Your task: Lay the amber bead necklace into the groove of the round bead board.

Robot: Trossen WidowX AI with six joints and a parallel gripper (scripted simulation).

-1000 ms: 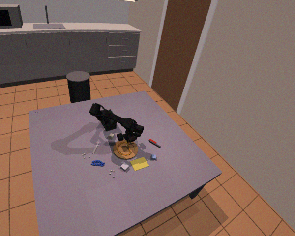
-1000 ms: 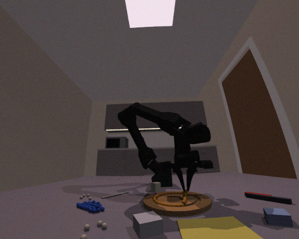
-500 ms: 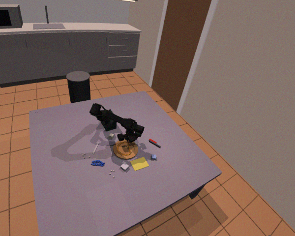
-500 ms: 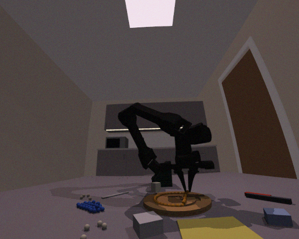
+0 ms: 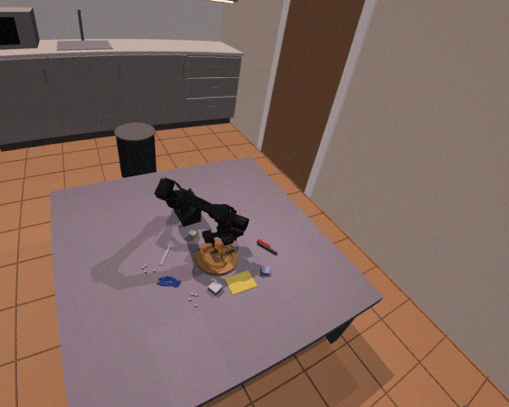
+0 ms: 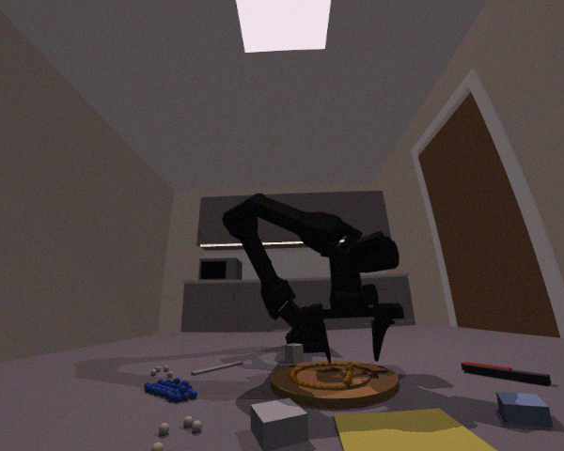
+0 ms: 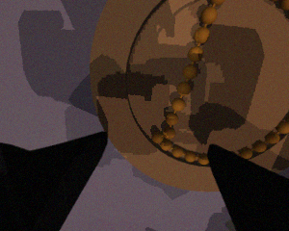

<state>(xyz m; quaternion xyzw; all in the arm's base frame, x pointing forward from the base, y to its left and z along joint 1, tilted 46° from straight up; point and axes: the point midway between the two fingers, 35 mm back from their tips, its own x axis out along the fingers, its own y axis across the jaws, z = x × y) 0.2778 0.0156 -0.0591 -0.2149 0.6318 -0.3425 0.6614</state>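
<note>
Now: the round wooden bead board 50 mm to the right of my gripper tip, 40 mm ahead of it and 10 mm below it. From my gripper tip the other things lie so: grey block: 190 mm ahead, 140 mm to the right, 10 mm below; then red-and-black tool: 200 mm to the left, 100 mm ahead, 10 mm below; then yellow pad: 210 mm ahead, 30 mm to the right, 20 mm below.
</note>
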